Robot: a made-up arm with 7 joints. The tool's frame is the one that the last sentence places. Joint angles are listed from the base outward.
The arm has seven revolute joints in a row. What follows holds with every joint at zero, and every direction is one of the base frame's. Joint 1 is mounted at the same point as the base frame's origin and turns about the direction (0, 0.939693, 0.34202), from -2.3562 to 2.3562 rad. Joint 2 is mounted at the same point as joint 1 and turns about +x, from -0.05 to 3.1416 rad. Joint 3 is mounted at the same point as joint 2 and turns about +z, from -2.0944 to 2.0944 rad. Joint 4 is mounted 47.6 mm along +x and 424 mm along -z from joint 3 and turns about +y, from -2.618 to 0.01 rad. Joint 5 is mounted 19.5 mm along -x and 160.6 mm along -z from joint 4 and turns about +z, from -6.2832 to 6.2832 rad. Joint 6 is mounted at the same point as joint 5 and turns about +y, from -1.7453 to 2.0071 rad. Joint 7 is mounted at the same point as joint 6 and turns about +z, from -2.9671 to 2.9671 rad. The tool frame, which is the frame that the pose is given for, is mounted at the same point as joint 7; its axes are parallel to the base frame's.
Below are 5 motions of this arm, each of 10 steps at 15 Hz.
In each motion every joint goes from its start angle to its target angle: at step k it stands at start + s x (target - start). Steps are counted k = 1, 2, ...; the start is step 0. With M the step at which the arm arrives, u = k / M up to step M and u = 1 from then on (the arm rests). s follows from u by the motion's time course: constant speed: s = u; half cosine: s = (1 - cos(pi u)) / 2; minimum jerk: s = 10 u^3 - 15 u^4 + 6 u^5.
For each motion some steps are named. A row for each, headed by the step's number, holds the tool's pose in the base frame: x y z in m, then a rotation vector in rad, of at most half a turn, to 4 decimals.
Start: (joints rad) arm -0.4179 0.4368 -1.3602 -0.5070 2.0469 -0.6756 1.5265
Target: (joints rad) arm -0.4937 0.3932 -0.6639 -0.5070 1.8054 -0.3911 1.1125
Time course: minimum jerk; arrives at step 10
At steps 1, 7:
1: 0.2574 0.1261 -0.5089 -0.9454 -0.9022 1.9039
7: 0.3357 0.1189 -0.4629 -0.9487 -0.9461 1.8985

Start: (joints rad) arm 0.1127 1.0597 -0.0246 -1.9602 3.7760 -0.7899 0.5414
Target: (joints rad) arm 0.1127 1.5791 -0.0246 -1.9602 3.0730 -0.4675 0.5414
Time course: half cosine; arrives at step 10
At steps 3, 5, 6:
3: 0.1725 0.3557 -0.1744 -1.5022 -0.3091 2.6568
5: 0.1775 0.3752 -0.1198 -1.5338 -0.6343 2.3139
6: 0.1804 0.3821 -0.0902 -1.5193 -0.7714 2.1217

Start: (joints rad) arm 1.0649 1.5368 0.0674 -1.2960 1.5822 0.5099 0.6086
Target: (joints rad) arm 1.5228 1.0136 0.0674 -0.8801 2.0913 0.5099 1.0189
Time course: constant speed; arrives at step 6
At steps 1, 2, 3, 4, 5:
1: -0.1142 0.5115 -0.0940 0.3785 -0.1809 1.3461
2: -0.1768 0.5003 -0.0987 0.4126 -0.1512 1.6086
3: -0.2395 0.4817 -0.0967 0.4656 -0.1335 1.8681
4: -0.3005 0.4558 -0.0878 0.5385 -0.1314 2.1228
5: -0.3584 0.4227 -0.0723 0.6321 -0.1494 2.3702

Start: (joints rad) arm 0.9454 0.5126 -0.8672 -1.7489 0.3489 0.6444 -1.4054
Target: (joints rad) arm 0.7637 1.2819 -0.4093 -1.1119 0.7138 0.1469 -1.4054
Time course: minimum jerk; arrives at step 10
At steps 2, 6, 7, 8, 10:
2: -0.2742 0.0668 -0.3757 -0.5024 -0.2115 -1.6707
6: -0.2072 0.3577 -0.3197 0.0509 0.2464 -1.6597
7: -0.1725 0.4197 -0.2809 0.2428 0.3217 -1.6417
8: -0.1458 0.4571 -0.2491 0.3836 0.3628 -1.6263
10: -0.1304 0.4758 -0.2300 0.4642 0.3819 -1.6167

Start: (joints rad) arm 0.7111 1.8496 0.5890 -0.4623 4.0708 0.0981 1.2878
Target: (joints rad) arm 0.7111 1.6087 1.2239 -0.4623 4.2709 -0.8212 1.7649
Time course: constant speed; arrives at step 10
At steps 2, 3, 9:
2: 0.0570 0.5629 0.1501 1.7692 0.4779 -0.8730
3: 0.0476 0.5648 0.1464 1.6946 0.3843 -0.7505
9: -0.0173 0.5725 0.1207 1.1616 -0.1584 -0.1008

